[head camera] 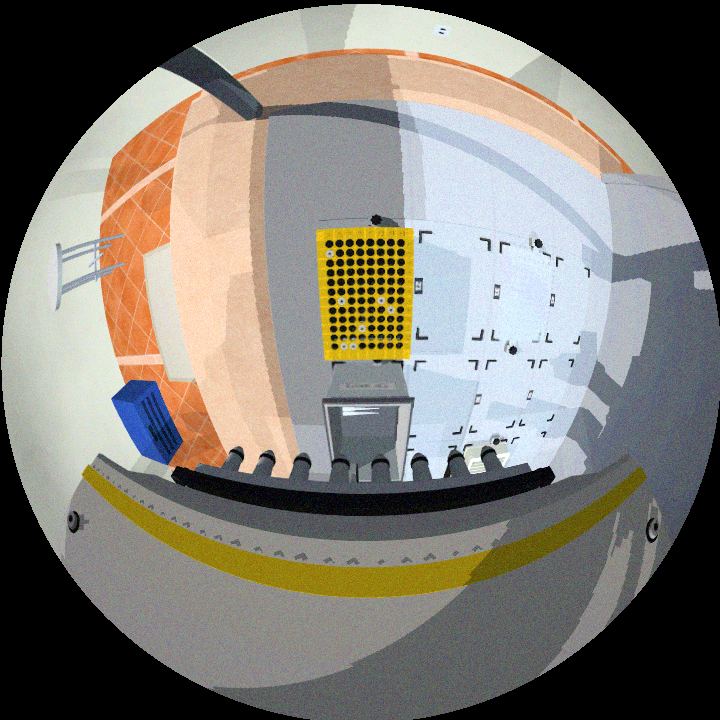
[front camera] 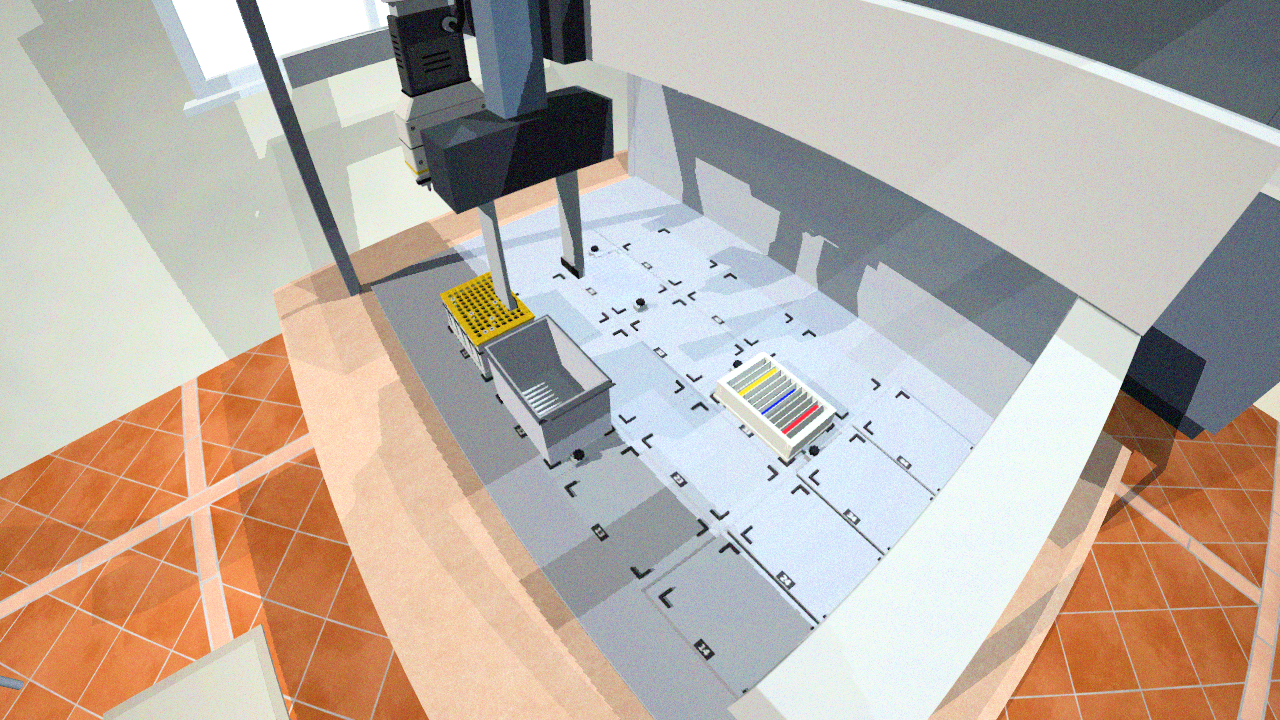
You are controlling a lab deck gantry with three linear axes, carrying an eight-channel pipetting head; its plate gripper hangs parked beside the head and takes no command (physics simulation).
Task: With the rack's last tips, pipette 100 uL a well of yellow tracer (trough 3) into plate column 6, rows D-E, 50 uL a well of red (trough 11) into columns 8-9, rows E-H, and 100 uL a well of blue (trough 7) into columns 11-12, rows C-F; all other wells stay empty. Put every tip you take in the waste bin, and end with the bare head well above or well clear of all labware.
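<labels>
On a tall wall, [head camera: 645, 395] and [front camera: 775, 170] are the same spot.
</labels>
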